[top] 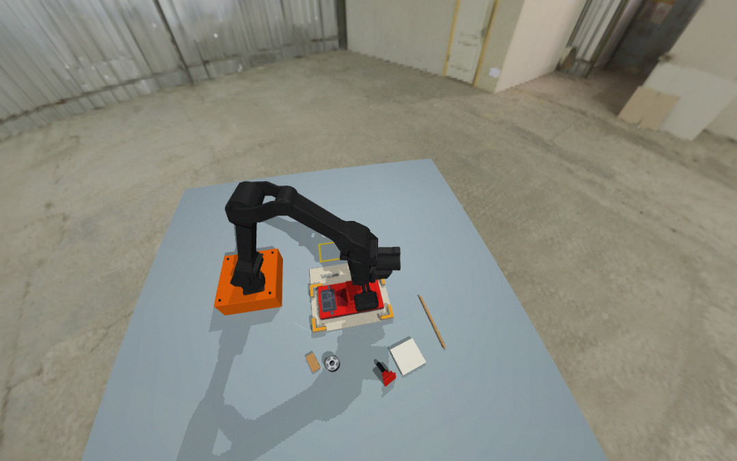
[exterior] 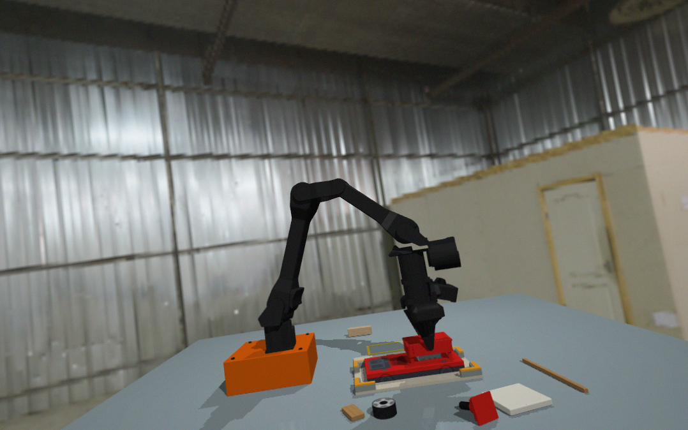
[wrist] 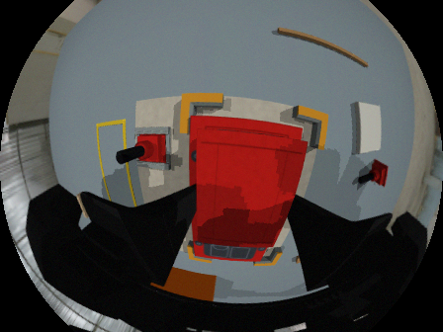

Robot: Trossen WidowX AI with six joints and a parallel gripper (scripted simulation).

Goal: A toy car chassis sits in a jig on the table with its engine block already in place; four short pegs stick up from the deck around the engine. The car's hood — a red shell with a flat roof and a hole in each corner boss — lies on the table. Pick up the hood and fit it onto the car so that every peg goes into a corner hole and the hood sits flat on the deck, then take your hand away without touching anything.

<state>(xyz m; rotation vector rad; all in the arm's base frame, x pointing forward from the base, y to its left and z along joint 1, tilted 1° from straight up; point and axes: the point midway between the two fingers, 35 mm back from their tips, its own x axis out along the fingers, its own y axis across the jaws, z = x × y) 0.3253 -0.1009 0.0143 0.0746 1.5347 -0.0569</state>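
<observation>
Right now the cream jig is 4 cm below my gripper tip, 3 cm behind it and 1 cm to the left of it. From my gripper tip the other things lie so: white tile (21 cm to the right, 8 cm ahead, 4 cm below); then wooden stick (19 cm ahead, 14 cm to the right, 5 cm below); then red hood (1 cm above).
</observation>
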